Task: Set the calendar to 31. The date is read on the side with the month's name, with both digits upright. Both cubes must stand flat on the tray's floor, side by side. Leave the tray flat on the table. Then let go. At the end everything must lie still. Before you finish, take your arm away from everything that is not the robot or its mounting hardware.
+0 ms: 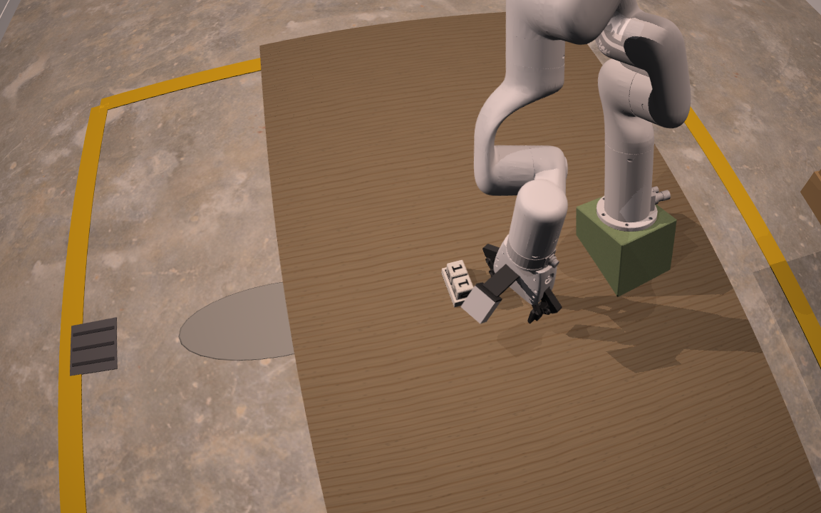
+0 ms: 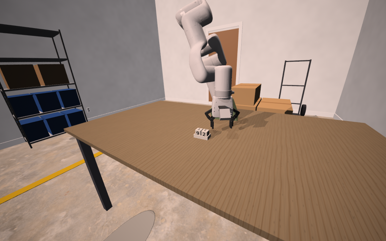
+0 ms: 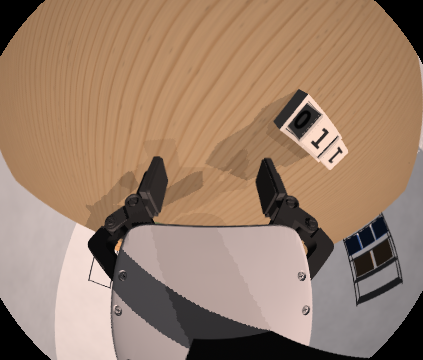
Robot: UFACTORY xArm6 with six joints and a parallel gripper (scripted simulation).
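Now: the cube 80 mm ahead of my hand, 50 mm to the right of it and 20 mm below it. The rest, counted from my hand: tray: 80 mm ahead, 70 mm to the right, 30 mm below.
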